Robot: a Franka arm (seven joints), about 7 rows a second.
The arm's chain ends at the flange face. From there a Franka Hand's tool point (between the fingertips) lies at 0.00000 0.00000 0.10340 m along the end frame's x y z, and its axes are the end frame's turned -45 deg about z.
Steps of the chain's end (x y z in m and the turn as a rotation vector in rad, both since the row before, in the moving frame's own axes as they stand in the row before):
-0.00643, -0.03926, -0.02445, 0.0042, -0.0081, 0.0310
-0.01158, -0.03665, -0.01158, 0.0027, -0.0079, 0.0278
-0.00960, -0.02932, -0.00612, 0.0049, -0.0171, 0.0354
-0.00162, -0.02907, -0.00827, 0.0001, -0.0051, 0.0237
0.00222, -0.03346, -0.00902, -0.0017, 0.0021, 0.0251
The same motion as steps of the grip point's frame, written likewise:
0.02294, -0.03321, -0.02445, 0.0087, -0.0028, 0.0310
0.01736, -0.03488, -0.01158, 0.0075, -0.0037, 0.0278
0.01308, -0.02914, -0.00614, 0.0156, -0.0086, 0.0354
0.01905, -0.02209, -0.00827, 0.0037, -0.0035, 0.0237
0.02526, -0.02181, -0.00902, -0.0027, 0.0003, 0.0251

